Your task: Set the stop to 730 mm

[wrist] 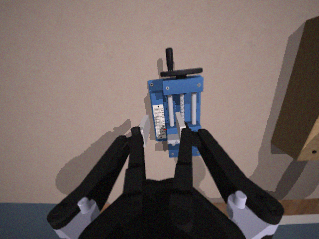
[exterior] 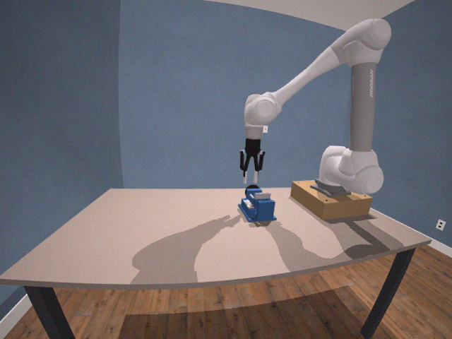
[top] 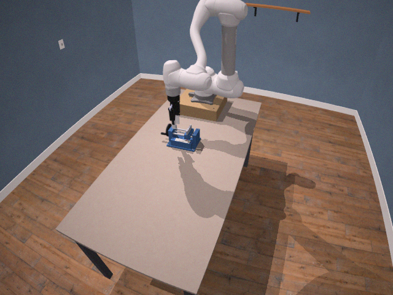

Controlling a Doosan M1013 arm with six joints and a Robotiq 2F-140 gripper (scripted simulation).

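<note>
My hand is 40 mm past the black handwheel, 90 mm to the left of it and 130 mm above it. Also, from my hand: grey stop block: 30 mm behind, 70 mm to the left, 100 mm below.
</note>
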